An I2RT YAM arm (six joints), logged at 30 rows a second.
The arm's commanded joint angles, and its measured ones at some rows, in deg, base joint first. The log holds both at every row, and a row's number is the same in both.
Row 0, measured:
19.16, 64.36, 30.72, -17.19, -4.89, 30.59
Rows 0 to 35, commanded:
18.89, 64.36, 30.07, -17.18, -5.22, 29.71
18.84, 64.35, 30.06, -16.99, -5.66, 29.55
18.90, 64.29, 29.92, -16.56, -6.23, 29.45
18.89, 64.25, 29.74, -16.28, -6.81, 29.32
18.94, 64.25, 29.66, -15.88, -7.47, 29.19
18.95, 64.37, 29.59, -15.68, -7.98, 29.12
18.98, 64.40, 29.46, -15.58, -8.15, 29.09
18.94, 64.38, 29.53, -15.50, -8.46, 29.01
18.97, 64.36, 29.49, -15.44, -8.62, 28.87
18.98, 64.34, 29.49, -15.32, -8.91, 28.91
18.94, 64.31, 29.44, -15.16, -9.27, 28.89
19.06, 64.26, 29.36, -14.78, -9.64, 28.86
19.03, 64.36, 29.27, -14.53, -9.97, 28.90
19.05, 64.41, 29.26, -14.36, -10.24, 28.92
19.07, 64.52, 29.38, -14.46, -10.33, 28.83
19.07, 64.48, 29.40, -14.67, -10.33, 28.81
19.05, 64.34, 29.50, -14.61, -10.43, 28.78
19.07, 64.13, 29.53, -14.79, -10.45, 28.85
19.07, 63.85, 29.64, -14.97, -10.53, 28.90
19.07, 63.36, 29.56, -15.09, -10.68, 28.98
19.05, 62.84, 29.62, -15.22, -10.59, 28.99
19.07, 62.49, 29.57, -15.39, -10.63, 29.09
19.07, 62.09, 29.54, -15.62, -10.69, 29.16
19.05, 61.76, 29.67, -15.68, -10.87, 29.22
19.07, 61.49, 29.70, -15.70, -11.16, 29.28
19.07, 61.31, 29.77, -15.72, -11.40, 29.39
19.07, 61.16, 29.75, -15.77, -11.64, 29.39
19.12, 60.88, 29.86, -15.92, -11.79, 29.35
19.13, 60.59, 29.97, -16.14, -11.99, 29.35
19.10, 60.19, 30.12, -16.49, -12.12, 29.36
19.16, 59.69, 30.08, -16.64, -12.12, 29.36
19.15, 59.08, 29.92, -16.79, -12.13, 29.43
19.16, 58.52, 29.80, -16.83, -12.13, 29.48
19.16, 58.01, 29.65, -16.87, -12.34, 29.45
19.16, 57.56, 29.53, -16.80, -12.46, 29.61
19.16, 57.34, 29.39, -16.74, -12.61, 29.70
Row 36, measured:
19.18, 58.50, 29.93, -15.51, -11.84, 29.45
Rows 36 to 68, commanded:
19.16, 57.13, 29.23, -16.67, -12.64, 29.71
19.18, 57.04, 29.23, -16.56, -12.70, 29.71
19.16, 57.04, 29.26, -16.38, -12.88, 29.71
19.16, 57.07, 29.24, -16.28, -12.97, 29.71
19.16, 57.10, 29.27, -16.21, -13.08, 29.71
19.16, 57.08, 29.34, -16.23, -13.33, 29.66
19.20, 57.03, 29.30, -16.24, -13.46, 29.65
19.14, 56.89, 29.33, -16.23, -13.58, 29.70
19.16, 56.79, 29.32, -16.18, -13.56, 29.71
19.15, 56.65, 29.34, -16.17, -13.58, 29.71
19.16, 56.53, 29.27, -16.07, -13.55, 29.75
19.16, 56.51, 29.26, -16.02, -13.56, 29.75
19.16, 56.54, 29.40, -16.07, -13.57, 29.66
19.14, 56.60, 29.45, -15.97, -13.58, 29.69
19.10, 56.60, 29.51, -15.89, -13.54, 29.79
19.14, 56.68, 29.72, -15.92, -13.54, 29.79
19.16, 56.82, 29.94, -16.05, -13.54, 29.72
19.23, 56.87, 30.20, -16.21, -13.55, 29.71
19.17, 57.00, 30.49, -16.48, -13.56, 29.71
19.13, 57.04, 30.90, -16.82, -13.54, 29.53
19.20, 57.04, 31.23, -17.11, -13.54, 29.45
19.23, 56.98, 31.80, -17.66, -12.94, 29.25
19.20, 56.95, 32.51, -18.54, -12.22, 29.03
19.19, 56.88, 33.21, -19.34, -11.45, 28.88
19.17, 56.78, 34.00, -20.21, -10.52, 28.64
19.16, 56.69, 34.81, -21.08, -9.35, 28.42
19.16, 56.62, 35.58, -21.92, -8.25, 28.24
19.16, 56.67, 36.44, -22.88, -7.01, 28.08
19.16, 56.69, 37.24, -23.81, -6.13, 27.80
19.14, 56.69, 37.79, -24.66, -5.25, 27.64
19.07, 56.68, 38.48, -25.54, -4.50, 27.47
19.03, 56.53, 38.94, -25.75, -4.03, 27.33
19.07, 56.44, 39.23, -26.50, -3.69, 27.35
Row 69, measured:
19.18, 57.04, 37.52, -22.46, -7.22, 28.45
